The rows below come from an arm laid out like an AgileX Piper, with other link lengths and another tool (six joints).
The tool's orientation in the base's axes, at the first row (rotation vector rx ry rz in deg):
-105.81, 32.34, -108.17
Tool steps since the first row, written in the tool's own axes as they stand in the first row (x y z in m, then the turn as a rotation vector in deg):
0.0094, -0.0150, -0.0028, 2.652, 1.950, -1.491
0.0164, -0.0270, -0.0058, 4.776, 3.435, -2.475
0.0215, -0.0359, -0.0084, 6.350, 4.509, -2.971
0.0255, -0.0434, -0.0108, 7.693, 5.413, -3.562
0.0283, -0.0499, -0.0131, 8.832, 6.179, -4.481
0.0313, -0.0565, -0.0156, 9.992, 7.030, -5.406
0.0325, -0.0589, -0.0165, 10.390, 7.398, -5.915
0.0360, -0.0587, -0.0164, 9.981, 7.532, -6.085
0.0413, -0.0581, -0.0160, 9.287, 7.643, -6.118
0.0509, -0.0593, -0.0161, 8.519, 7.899, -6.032
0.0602, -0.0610, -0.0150, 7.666, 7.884, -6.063
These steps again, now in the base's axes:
-0.0033, 0.0069, 0.0162, -1.476, -3.135, 1.027
-0.0067, 0.0127, 0.0287, -2.450, -5.579, 1.898
-0.0096, 0.0171, 0.0379, -2.939, -7.366, 2.565
-0.0123, 0.0209, 0.0454, -3.525, -8.883, 3.137
-0.0148, 0.0246, 0.0513, -4.439, -10.174, 3.612
-0.0175, 0.0283, 0.0575, -5.358, -11.547, 4.055
-0.0185, 0.0296, 0.0598, -5.862, -12.084, 4.158
-0.0184, 0.0274, 0.0626, -6.023, -11.963, 3.741
-0.0181, 0.0239, 0.0666, -6.043, -11.658, 3.107
-0.0184, 0.0194, 0.0752, -5.940, -11.429, 2.333
-0.0174, 0.0155, 0.0838, -5.960, -10.930, 1.640

